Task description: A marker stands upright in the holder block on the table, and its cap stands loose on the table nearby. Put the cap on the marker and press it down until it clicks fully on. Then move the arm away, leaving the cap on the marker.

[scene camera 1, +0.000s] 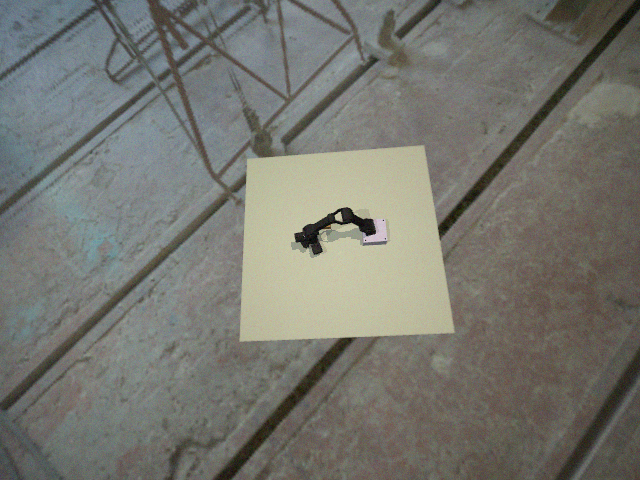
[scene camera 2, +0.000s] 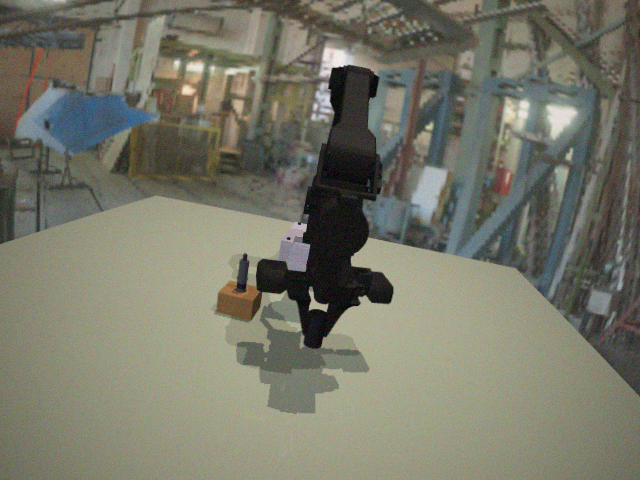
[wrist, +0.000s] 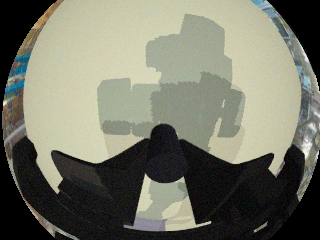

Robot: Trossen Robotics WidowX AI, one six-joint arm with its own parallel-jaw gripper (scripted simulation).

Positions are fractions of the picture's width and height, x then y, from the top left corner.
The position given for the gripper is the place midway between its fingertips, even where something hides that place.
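A black cap (scene camera 2: 0.50, 0.67) is held by the gripper, and the wrist view shows the cap (wrist: 0.52, 0.68) too, while scene camera 1 does not show the cap, hidden by the gripper. The gripper (scene camera 2: 0.49, 0.70) that holds it is likewise visible from the wrist, the gripper (wrist: 0.51, 0.60). An orange holder block (scene camera 2: 0.36, 0.64) is also part of the scene.
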